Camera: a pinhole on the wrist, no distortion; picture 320 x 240 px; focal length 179.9 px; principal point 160.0 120.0 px. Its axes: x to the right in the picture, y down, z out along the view. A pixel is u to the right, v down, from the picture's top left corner.
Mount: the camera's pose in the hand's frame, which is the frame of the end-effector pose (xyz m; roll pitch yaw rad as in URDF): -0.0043 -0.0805 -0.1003 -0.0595 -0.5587 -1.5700
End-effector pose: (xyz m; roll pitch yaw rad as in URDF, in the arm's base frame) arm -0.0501 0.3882 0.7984 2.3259 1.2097 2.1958
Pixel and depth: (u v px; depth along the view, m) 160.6 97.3 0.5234
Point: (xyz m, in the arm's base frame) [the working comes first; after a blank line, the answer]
In the camera's frame: 0.0017 -0.0660 0.5234

0.3241 0.5322 0.8019
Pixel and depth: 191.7 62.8 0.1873
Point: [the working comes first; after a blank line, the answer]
In the camera's frame: 0.0330 -0.0596 0.1873

0.0356 0.3585 0.8267
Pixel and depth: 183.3 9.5 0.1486
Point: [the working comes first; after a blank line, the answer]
In the camera's frame: 0.0192 -0.0913 0.1486

0.0043 0.3449 0.8657
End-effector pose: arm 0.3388 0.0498 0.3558 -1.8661 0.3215 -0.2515
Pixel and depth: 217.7 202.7 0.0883
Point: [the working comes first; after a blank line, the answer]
In the camera's frame: 0.0283 0.0406 0.0883

0.3966 0.0403 0.3998
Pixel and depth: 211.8 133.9 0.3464
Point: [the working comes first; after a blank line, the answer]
In the camera's frame: 0.0997 0.0268 0.3464

0.4083 0.2682 0.2589
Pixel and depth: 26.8 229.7 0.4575
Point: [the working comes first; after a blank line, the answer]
In the camera's frame: -0.3387 0.2790 0.4575

0.4685 -0.0236 -0.1647
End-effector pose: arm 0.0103 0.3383 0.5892 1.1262 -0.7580 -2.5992
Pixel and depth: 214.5 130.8 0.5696
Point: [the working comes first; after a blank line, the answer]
In the camera's frame: 0.1726 0.0342 0.5696

-0.0742 0.7475 0.8284
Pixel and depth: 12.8 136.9 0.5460
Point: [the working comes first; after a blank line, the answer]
In the camera's frame: -0.4468 0.0513 0.5460

0.3766 0.3940 1.0656
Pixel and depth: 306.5 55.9 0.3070
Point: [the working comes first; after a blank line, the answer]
In the camera's frame: 0.2500 -0.1094 0.3070

-0.0893 0.6556 0.5337
